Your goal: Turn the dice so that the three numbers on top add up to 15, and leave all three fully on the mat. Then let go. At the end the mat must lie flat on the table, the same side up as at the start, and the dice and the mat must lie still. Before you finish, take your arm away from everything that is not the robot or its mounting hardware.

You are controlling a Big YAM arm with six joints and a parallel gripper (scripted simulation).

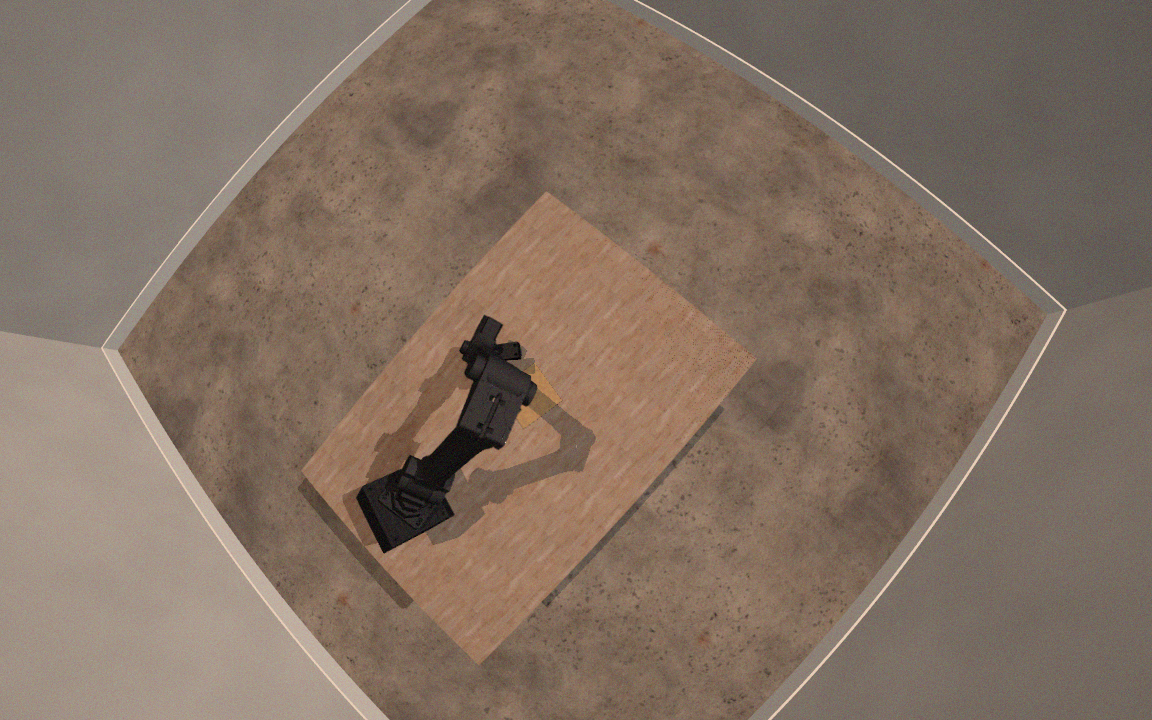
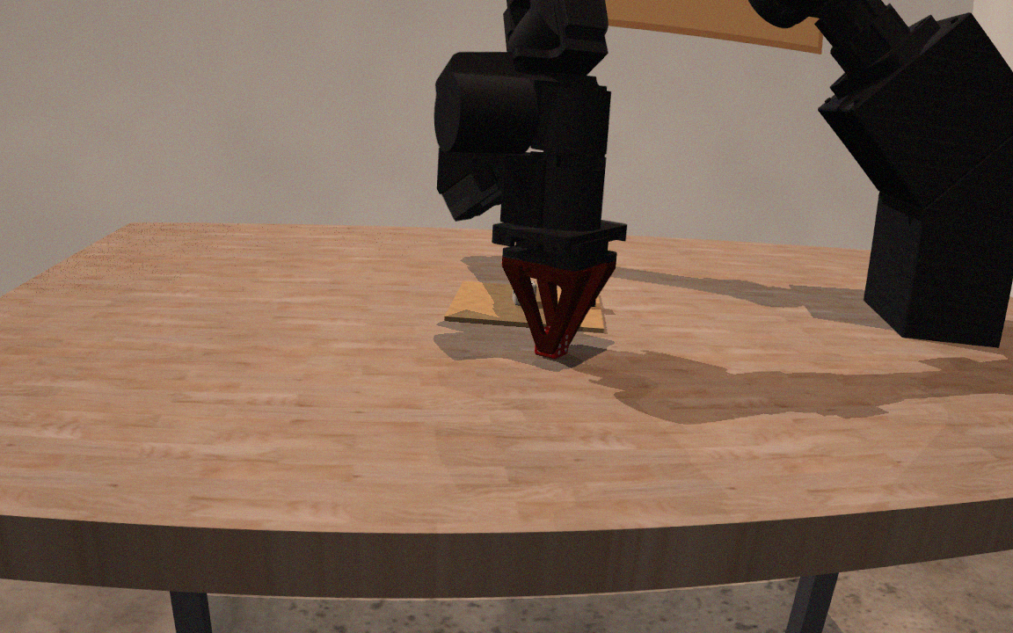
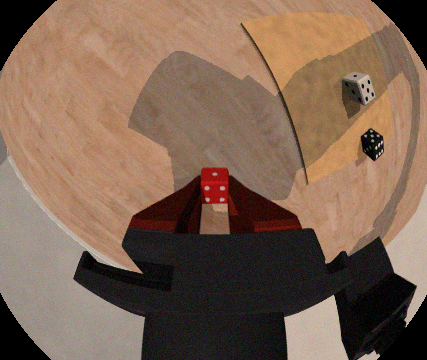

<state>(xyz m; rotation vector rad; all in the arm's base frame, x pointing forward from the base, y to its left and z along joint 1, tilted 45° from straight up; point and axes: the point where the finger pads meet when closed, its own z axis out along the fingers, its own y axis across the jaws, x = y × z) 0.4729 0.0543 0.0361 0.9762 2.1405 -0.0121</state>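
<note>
The white die is 40 mm behind my hand and 140 mm to the right of it. The rest, counted from my hand: tan mat (40 mm behind, 140 mm to the right, 10 mm below); then red die (right at my hand); then black die (100 mm behind, 120 mm to the right).
</note>
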